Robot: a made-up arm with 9 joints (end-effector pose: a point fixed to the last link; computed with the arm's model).
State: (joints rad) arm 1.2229 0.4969 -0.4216 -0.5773 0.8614 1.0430 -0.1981 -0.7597 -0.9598
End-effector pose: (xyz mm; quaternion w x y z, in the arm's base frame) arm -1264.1 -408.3 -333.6 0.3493 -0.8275 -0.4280 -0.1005
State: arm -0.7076 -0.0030 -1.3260 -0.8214 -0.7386 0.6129 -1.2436 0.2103 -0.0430
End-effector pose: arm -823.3 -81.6 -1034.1 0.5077 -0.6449 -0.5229 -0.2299
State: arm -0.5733 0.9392 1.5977 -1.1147 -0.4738 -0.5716 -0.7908 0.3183 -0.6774
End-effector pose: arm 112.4 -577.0 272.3 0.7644 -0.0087 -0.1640 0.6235
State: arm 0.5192 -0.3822 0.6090 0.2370 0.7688 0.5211 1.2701 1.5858 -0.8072
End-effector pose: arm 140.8 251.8 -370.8 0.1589 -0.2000 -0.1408 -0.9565
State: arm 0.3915 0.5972 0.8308 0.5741 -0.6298 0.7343 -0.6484 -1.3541 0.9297
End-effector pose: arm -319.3 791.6 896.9 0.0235 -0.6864 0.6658 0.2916
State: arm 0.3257 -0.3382 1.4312 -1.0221 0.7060 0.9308 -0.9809 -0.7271 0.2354
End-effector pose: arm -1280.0 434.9 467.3 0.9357 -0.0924 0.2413 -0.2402
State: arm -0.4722 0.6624 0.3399 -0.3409 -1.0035 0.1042 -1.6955 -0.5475 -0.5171
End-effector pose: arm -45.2 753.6 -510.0 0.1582 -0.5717 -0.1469 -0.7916
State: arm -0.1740 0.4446 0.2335 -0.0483 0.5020 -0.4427 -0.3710 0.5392 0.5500
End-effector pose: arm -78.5 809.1 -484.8 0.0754 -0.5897 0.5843 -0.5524
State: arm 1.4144 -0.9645 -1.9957 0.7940 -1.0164 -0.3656 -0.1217 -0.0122 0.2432
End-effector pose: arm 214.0 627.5 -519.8 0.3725 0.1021 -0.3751 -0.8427
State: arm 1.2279 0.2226 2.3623 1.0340 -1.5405 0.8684 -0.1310 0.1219 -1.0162
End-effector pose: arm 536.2 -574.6 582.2 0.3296 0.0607 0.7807 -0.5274
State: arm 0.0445 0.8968 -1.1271 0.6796 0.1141 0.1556 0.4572 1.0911 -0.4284
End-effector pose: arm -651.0 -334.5 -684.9 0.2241 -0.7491 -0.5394 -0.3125
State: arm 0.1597 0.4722 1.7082 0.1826 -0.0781 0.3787 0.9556 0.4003 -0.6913
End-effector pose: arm 306.0 -195.9 -236.8 0.2545 0.2946 -0.7749 0.4980
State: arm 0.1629 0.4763 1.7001 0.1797 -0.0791 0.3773 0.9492 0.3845 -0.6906
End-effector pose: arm 308.0 -191.9 -233.6 0.2528 0.2967 -0.7755 0.4966
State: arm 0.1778 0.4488 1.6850 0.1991 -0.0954 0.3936 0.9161 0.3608 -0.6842
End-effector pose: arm 343.5 -173.0 -185.6 0.2139 0.2904 -0.7848 0.5040
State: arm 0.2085 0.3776 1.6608 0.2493 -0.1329 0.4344 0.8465 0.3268 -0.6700
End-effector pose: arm 407.2 -129.5 -65.4 0.1219 0.2724 -0.8014 0.5184
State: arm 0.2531 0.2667 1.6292 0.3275 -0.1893 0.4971 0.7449 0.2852 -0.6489
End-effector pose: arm 451.2 -62.5 135.5 0.0198 -0.2429 0.8140 -0.5272
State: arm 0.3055 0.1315 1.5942 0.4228 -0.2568 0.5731 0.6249 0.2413 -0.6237
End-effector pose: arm 417.5 6.3 387.6 0.1900 -0.2042 0.8091 -0.5172
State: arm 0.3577 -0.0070 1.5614 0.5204 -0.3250 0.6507 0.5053 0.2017 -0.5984
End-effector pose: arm 292.6 44.0 625.8 0.3563 -0.1611 0.7820 -0.4853
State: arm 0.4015 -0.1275 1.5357 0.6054 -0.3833 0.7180 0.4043 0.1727 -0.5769
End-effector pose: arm 125.7 39.0 794.6 0.4896 -0.1198 0.7418 -0.4424
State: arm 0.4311 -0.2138 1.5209 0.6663 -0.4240 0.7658 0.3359 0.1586 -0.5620
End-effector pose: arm -13.9 9.8 884.5 0.5753 -0.0867 0.7054 -0.4048
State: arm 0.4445 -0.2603 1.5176 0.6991 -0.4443 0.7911 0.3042 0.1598 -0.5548
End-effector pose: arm -88.1 -17.1 919.8 0.6153 -0.0652 0.6855 -0.3839
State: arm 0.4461 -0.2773 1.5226 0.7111 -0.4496 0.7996 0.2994 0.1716 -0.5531
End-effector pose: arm -107.2 -32.7 928.7 0.6249 -0.0533 0.6811 -0.3780
